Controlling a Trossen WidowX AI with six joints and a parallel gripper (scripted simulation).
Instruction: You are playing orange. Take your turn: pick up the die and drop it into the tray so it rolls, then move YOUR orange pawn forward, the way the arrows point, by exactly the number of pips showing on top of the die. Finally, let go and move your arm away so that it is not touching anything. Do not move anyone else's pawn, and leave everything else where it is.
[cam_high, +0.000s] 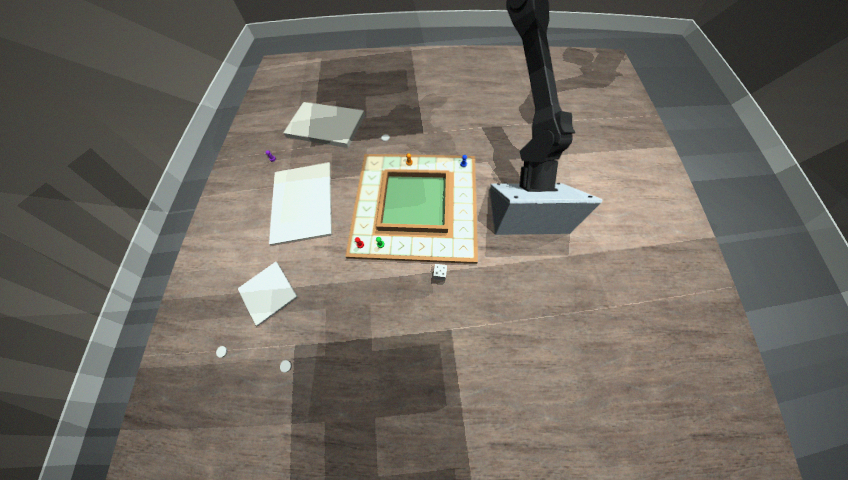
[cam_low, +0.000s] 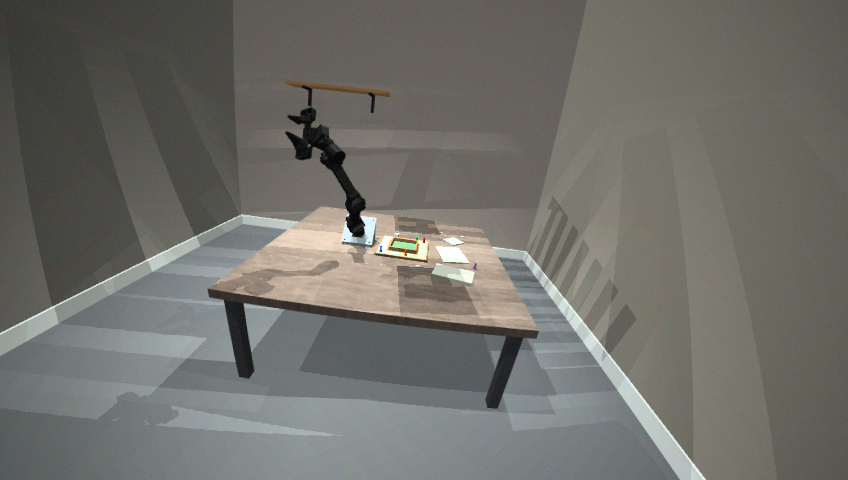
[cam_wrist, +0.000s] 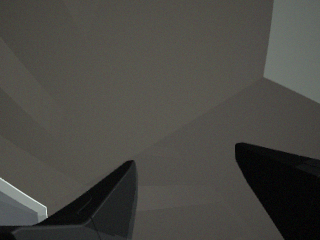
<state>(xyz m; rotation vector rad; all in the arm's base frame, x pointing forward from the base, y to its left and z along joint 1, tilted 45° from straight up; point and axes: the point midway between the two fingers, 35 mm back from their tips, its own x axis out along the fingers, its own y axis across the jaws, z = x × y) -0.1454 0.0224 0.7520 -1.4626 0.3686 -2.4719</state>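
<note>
The white die is 370 mm ahead of my gripper tip, 710 mm to the left of it and 610 mm below it. From my gripper tip the other things lie so: orange pawn: 450 mm ahead, 430 mm to the left, 600 mm below; green pawn: 500 mm ahead, 650 mm to the left, 600 mm below; blue pawn: 310 mm ahead, 430 mm to the left, 600 mm below.
</note>
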